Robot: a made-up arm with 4 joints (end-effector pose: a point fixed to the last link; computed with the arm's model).
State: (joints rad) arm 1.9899 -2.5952 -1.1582 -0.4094
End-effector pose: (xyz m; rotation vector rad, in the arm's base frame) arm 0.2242 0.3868 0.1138 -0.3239 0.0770 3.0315
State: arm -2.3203 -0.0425 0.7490 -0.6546
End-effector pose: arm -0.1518 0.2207 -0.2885 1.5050 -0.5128 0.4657
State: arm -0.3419 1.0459 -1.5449 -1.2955
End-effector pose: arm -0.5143 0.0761 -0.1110 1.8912 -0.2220 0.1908
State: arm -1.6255 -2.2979 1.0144 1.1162
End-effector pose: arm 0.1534 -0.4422 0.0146 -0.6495 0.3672 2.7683
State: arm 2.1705 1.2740 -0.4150 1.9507
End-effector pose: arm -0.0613 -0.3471 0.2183 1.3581 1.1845 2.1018
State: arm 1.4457 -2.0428 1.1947 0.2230
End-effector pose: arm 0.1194 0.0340 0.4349 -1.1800 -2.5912 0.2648
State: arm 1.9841 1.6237 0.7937 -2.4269
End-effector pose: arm -0.0197 -0.1856 0.7974 0.8156 2.1115 -0.0642
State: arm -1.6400 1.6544 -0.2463 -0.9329
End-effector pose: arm -0.4000 -0.1114 -0.3590 2.1441 0.7435 1.7330
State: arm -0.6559 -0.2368 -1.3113 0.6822
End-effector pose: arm -0.1219 -0.0577 0.2854 1.9481 0.4084 -0.3536
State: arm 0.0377 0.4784 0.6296 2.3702
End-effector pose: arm 0.2813 -0.1119 -0.2390 -0.8304 -0.5278 -2.0768
